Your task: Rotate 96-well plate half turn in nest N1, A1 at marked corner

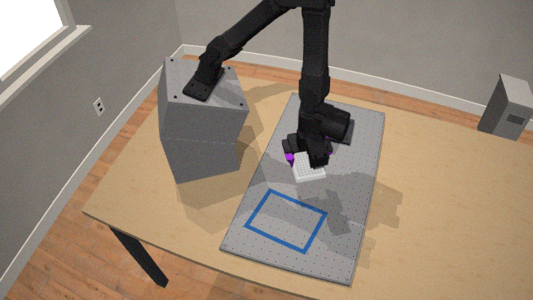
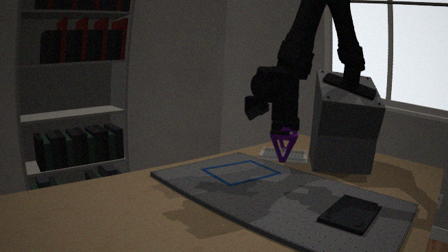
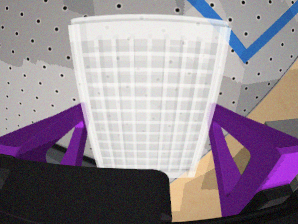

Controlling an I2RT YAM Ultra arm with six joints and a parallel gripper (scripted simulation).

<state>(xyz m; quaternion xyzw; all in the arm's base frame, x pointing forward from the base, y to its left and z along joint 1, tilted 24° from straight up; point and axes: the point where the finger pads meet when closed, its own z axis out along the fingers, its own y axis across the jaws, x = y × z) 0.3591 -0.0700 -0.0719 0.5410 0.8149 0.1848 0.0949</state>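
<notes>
Now: the dark plate nest N1 24 cm to the left of my hand, 9 cm below it and 5 cm ahead of it. From my hand the other things lie so: light mark (30 cm to the left, 8 cm below, 2 cm behind); white 96-well plate (right at my hand).
</notes>
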